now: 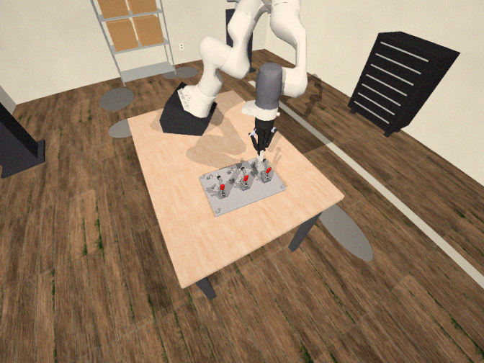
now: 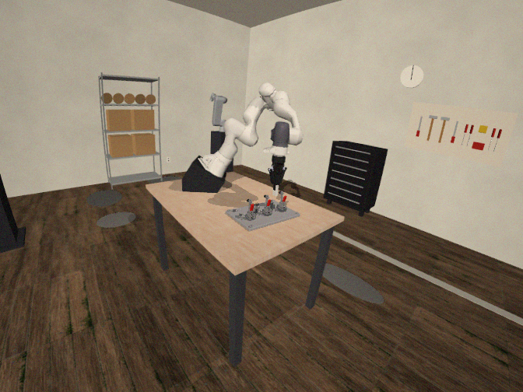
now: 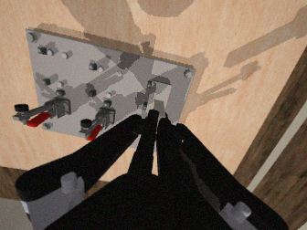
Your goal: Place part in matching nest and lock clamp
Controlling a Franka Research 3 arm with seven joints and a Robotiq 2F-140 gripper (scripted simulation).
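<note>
The grey block is 9 cm below my hand. Also, from my hand: plate 2 cm ahead, 11 cm to the right, 11 cm below.
</note>
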